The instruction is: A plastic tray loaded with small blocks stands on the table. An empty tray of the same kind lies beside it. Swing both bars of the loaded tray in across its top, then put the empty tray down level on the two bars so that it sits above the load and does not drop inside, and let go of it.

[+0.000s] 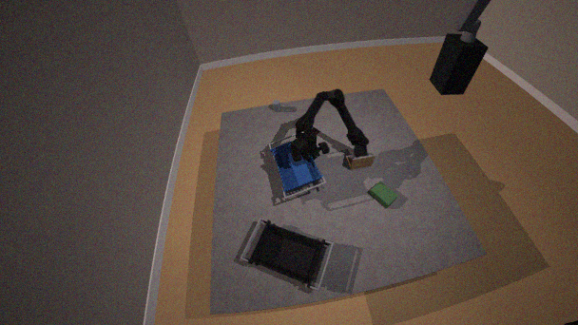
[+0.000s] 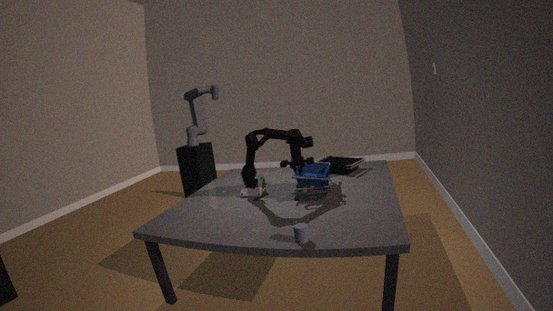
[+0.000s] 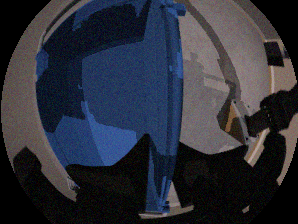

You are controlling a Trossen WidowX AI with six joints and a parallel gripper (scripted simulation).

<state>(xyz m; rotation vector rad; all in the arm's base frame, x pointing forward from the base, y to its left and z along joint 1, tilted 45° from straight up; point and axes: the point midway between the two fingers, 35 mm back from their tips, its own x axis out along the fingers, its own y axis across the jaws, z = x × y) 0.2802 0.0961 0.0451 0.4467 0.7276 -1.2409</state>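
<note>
Right now the blue tray is 80 mm ahead of my gripper tip, 20 mm to the left of it and 20 mm above it. Also, from my gripper tip: green block 370 mm behind, 190 mm to the left, 80 mm below.
</note>
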